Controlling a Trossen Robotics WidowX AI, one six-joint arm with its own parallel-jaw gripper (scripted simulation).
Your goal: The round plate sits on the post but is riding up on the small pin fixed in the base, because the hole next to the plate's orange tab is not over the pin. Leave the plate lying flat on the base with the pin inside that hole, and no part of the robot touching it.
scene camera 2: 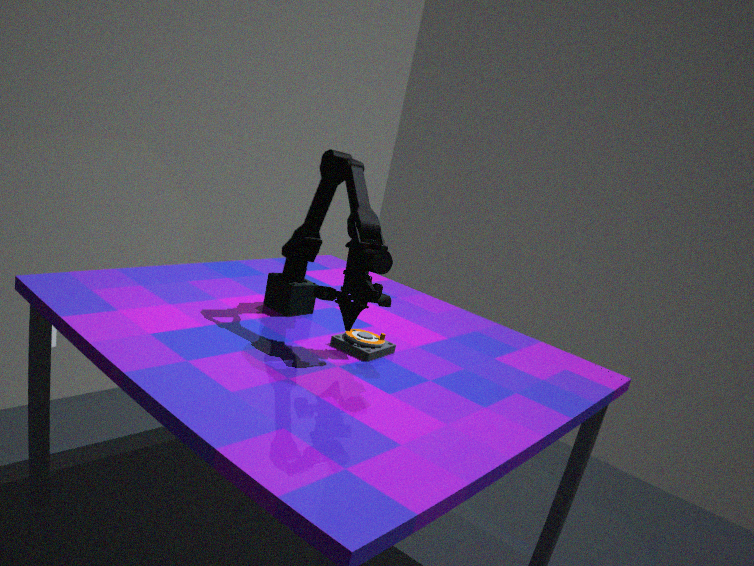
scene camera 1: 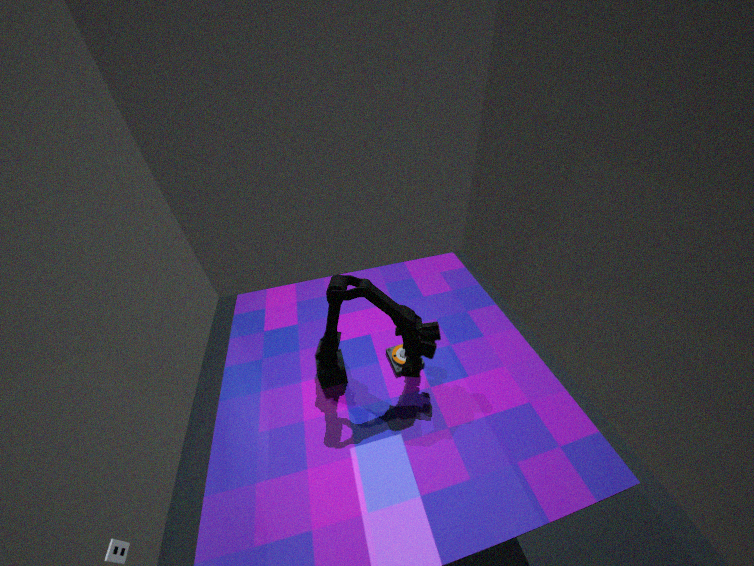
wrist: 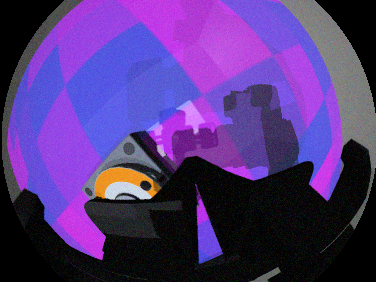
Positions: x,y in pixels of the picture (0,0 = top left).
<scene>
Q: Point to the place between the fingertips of my gripper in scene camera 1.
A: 416,367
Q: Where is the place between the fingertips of my gripper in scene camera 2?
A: At 347,330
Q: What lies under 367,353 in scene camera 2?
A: A base.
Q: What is my gripper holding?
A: Nothing.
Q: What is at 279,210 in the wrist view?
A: My gripper.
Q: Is my gripper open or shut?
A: Shut.
</scene>
